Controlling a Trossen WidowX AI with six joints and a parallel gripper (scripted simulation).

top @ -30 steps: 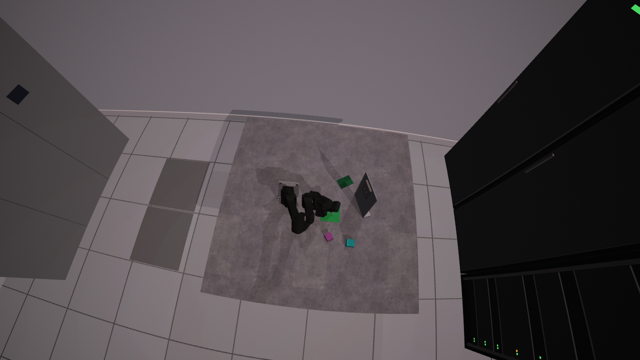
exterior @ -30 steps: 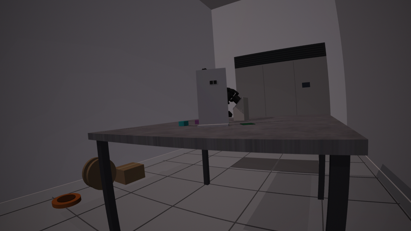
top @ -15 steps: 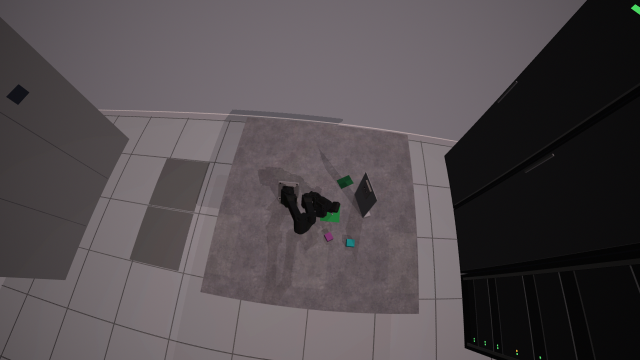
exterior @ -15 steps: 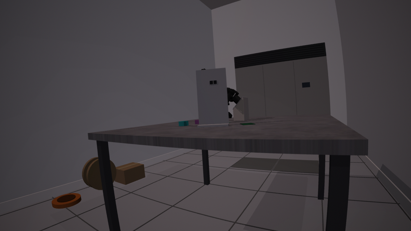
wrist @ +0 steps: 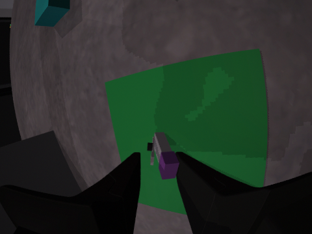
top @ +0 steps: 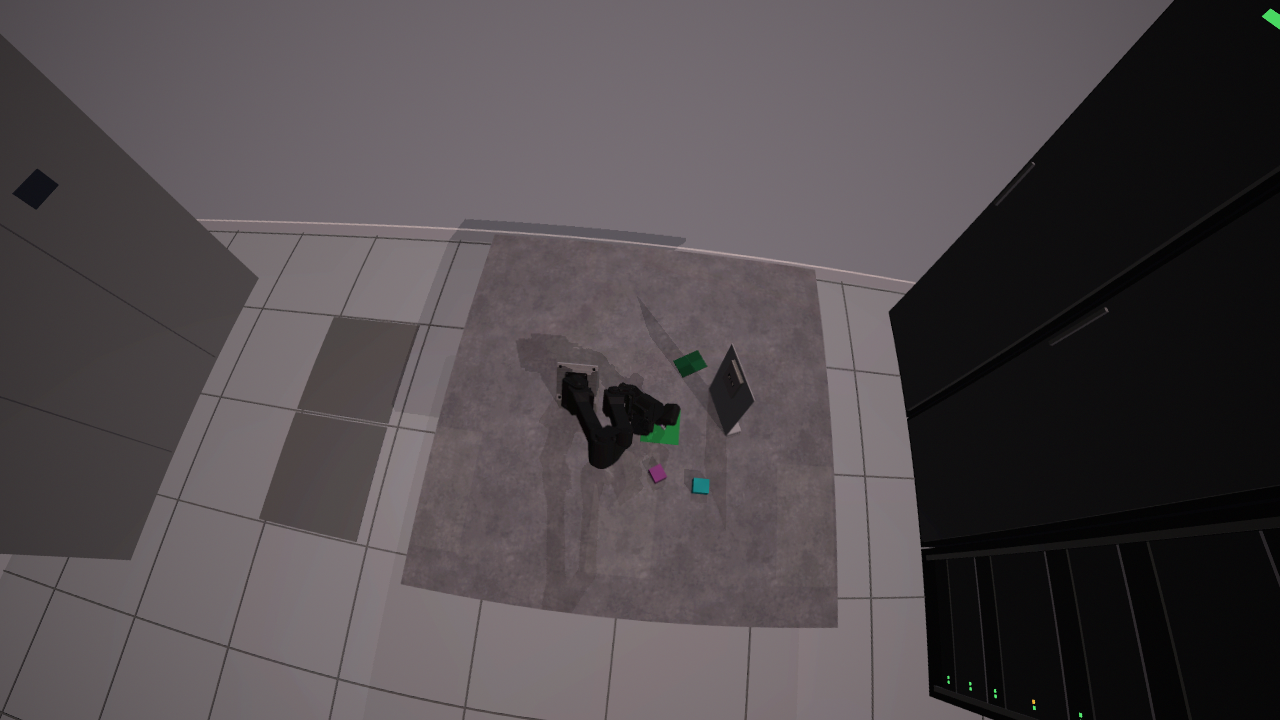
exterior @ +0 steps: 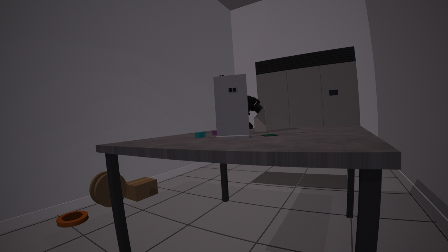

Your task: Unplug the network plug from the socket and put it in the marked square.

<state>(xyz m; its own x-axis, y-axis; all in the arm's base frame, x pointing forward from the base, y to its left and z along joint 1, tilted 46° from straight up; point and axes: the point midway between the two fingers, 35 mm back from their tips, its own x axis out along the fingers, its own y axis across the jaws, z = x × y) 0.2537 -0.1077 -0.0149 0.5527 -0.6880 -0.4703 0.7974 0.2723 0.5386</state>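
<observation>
My gripper tip is now right at the network plug. Also, from my gripper tip: teal cube: 19 cm to the right, 12 cm ahead; grey upright panel: 18 cm ahead, 13 cm above, 7 cm to the left; magenta cube: 16 cm to the right, 1 cm behind.
</observation>
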